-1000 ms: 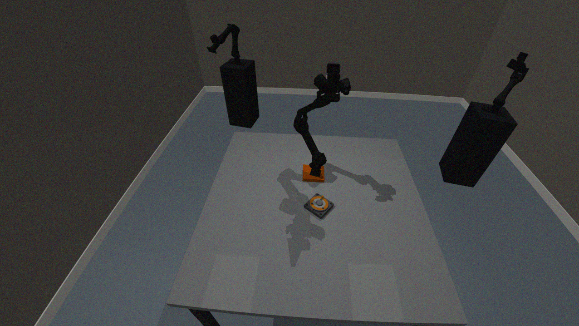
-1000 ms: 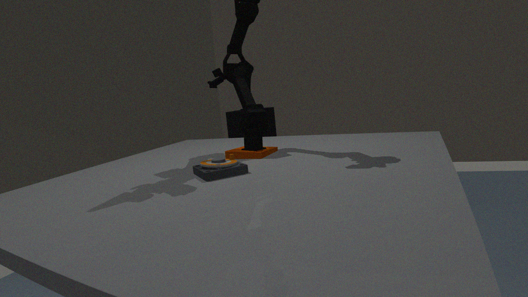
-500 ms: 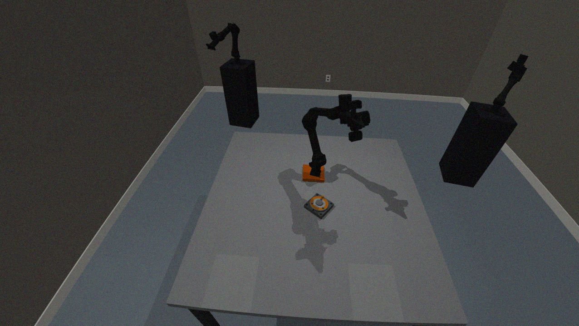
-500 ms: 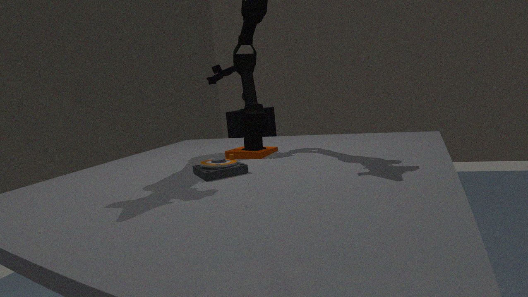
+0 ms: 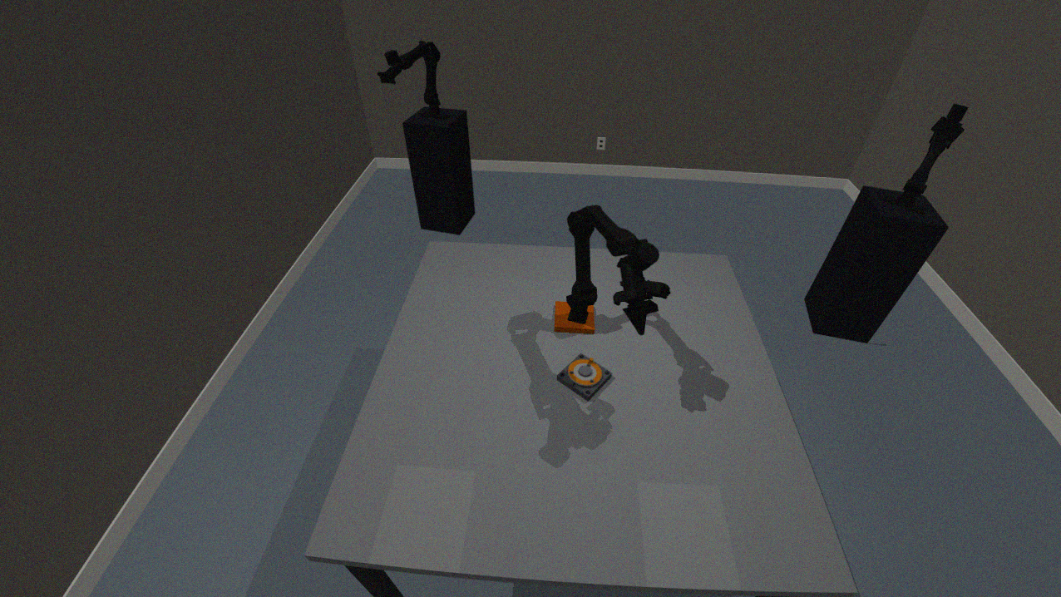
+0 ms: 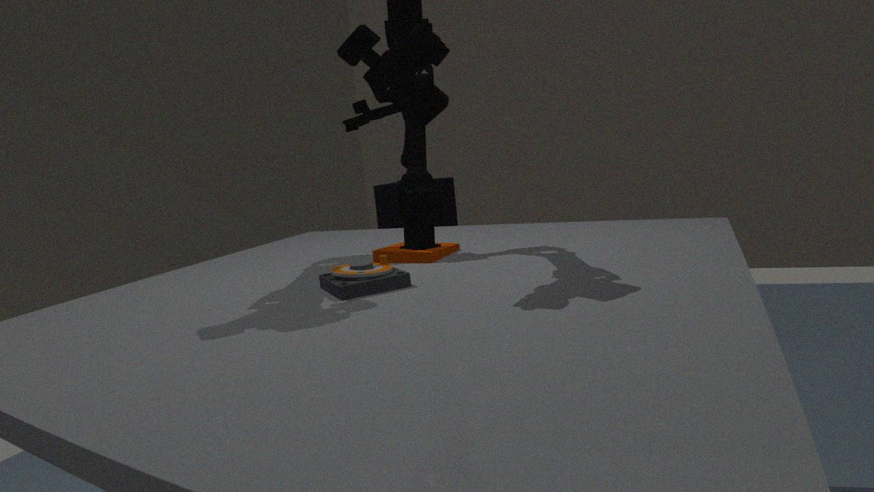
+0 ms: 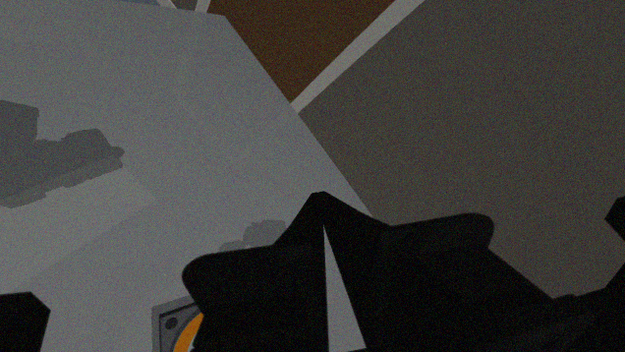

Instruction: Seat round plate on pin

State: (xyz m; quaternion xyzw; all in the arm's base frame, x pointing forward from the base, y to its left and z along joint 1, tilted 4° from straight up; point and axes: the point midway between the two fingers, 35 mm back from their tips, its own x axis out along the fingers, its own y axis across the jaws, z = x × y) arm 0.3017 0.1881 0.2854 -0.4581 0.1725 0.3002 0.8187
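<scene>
Right now the base is 6 cm behind my gripper tip, 14 cm to the right of it and 28 cm below it.
</scene>
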